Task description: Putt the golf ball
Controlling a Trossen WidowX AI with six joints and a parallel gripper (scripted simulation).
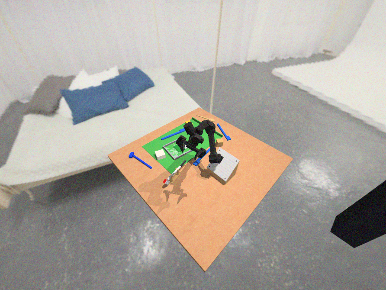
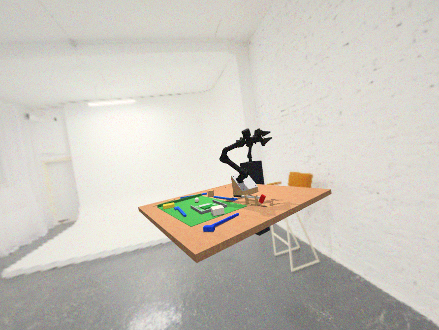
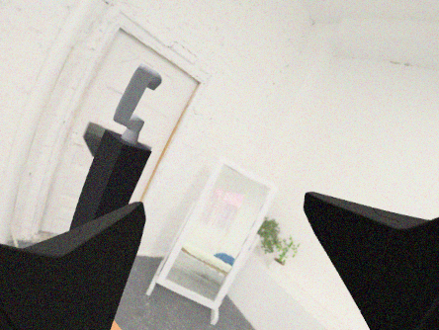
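Right now the red putter is 250 mm ahead of my gripper tip, 80 mm to the right of it and 460 mm below it. From my gripper tip the other things lie so: wooden stand (250 mm ahead, 60 mm to the right, 490 mm below); white block (530 mm ahead, 130 mm to the right, 500 mm below); tan block (240 mm ahead, 670 mm to the right, 490 mm below).
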